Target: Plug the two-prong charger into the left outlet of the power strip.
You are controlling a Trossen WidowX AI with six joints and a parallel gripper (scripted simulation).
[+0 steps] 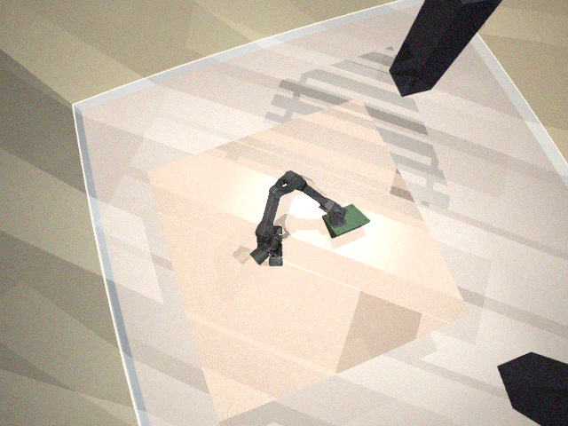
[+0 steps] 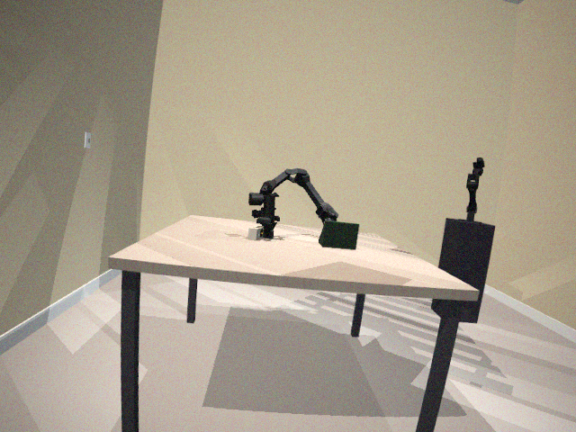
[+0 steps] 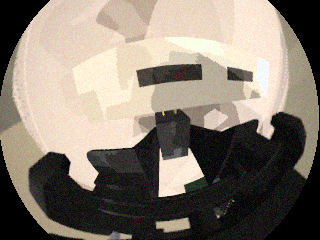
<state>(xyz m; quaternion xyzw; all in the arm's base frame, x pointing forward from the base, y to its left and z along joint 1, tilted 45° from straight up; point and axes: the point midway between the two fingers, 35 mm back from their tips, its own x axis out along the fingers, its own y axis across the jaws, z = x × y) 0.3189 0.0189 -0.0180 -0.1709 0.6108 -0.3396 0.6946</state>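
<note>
My gripper tip is 2 cm short of the dark charger and 1 cm below it.
</note>
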